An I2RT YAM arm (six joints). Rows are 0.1 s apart.
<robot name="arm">
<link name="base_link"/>
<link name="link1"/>
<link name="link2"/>
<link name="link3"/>
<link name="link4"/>
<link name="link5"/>
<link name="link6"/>
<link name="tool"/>
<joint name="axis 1" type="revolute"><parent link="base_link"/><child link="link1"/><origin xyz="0 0 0.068"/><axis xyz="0 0 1"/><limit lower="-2.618" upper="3.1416"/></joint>
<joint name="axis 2" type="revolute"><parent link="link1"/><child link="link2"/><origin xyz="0.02 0.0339 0.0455"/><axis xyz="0 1 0"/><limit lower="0" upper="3.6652"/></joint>
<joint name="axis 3" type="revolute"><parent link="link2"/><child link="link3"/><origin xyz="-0.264 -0.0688 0"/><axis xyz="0 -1 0"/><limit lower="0" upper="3.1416"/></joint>
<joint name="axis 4" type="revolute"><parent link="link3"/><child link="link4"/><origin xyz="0.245 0.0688 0.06"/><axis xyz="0 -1 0"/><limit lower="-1.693" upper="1.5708"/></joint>
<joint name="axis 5" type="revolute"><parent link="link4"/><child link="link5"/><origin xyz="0.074 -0.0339 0.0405"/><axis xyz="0 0 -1"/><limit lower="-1.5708" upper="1.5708"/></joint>
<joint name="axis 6" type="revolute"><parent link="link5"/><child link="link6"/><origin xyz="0.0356 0 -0.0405"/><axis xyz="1 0 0"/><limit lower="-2.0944" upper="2.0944"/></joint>
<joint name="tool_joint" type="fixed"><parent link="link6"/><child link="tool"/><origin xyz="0 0 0" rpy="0 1.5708 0"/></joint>
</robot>
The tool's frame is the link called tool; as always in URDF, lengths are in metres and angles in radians.
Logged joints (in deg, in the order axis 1, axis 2, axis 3, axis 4, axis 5, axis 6), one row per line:
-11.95, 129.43, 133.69, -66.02, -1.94, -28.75
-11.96, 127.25, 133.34, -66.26, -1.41, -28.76
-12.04, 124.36, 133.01, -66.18, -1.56, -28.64
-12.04, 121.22, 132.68, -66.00, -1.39, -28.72
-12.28, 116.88, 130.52, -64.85, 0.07, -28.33
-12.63, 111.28, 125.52, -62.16, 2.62, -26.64
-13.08, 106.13, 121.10, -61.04, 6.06, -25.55
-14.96, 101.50, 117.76, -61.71, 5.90, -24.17
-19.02, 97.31, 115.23, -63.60, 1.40, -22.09
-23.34, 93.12, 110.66, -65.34, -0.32, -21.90
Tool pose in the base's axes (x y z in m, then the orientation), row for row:
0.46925, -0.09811, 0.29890, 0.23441, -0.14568, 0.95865, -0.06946
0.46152, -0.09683, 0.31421, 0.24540, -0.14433, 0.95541, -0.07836
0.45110, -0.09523, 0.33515, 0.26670, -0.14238, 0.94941, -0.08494
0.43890, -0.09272, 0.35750, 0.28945, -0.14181, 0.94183, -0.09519
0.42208, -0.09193, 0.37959, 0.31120, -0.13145, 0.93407, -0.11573
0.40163, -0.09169, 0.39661, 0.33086, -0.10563, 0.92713, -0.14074
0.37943, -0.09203, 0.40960, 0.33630, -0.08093, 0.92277, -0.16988
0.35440, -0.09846, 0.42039, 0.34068, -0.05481, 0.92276, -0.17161
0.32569, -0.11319, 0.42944, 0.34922, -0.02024, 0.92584, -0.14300
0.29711, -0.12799, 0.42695, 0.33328, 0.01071, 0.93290, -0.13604
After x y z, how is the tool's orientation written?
As a quaternion, w x y z.
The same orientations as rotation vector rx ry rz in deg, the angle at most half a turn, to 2 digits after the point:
-22.91, 150.76, -10.92
-22.57, 149.40, -12.25
-22.02, 146.84, -13.14
-21.68, 144.00, -14.55
-19.88, 141.28, -17.50
-15.82, 138.88, -21.08
-12.09, 137.86, -25.38
-8.17, 137.57, -25.58
-3.01, 137.46, -21.23
1.60, 139.58, -20.35

